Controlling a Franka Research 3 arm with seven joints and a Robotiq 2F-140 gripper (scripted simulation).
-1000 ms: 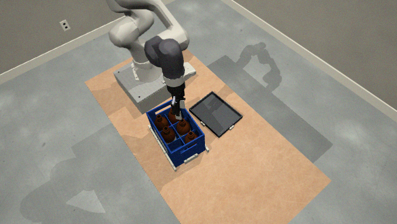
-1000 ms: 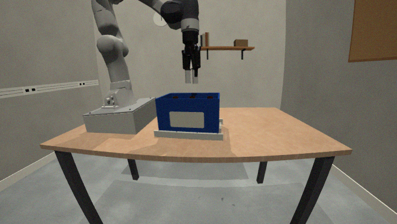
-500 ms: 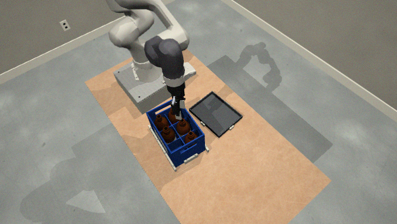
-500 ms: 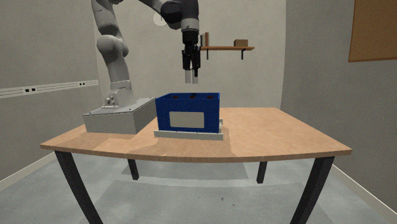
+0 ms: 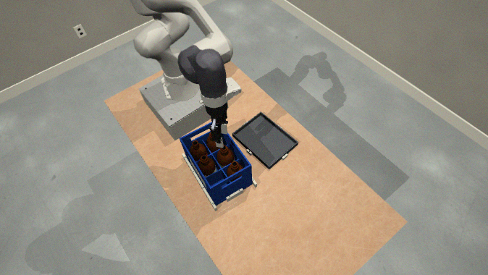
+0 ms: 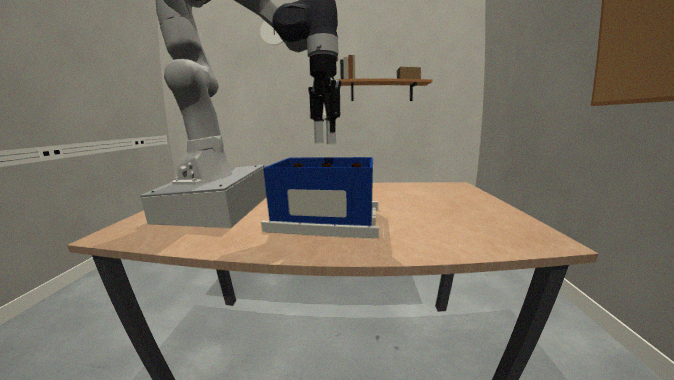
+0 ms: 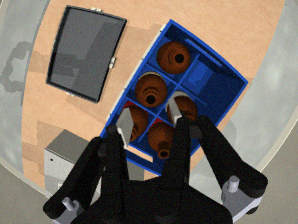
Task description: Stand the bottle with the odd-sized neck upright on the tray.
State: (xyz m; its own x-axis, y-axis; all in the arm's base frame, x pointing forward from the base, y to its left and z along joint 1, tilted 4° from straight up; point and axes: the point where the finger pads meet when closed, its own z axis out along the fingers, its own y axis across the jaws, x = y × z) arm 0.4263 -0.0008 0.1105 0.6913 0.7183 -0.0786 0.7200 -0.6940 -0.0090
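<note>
The blue crate lies 17 cm below my hand and 4 cm to the right of it. The rest, counted from my hand: bottle 17 cm below, 9 cm to the right, 8 cm behind; then dark grey tray 24 cm below, 22 cm to the left, 3 cm behind.
</note>
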